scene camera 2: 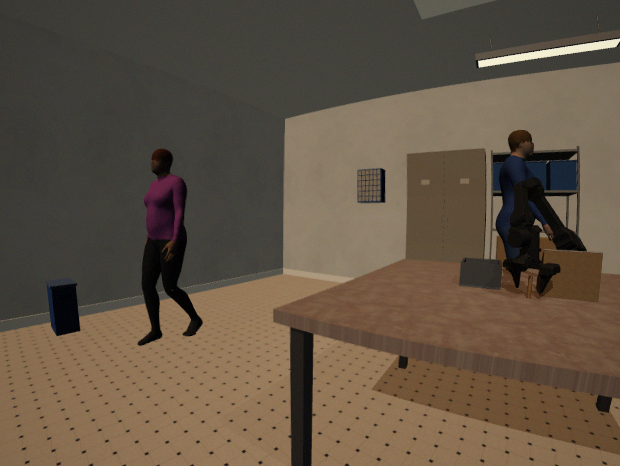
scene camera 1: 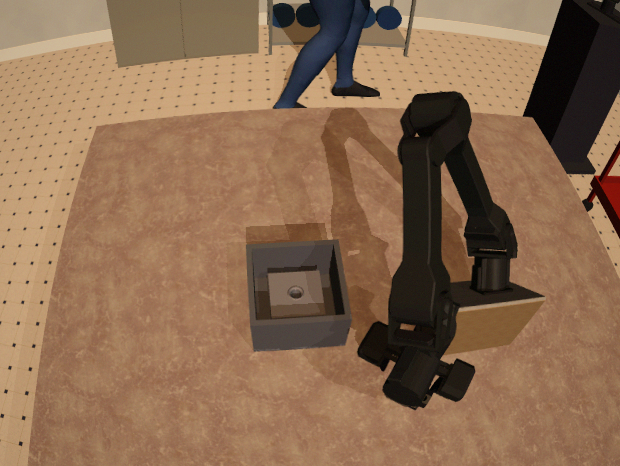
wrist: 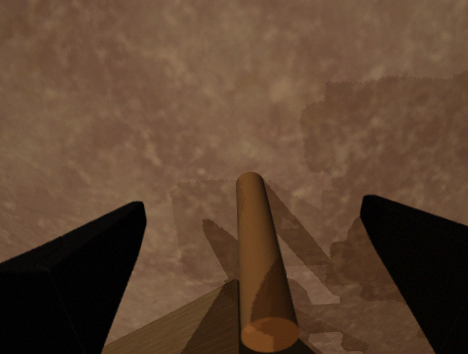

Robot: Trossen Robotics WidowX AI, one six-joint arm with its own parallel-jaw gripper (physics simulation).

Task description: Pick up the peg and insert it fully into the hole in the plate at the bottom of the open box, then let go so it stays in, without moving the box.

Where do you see an orange-brown peg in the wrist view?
At 266, 308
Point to a grey box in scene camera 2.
At 481, 273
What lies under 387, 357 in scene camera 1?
My gripper.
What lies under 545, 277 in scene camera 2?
My gripper.
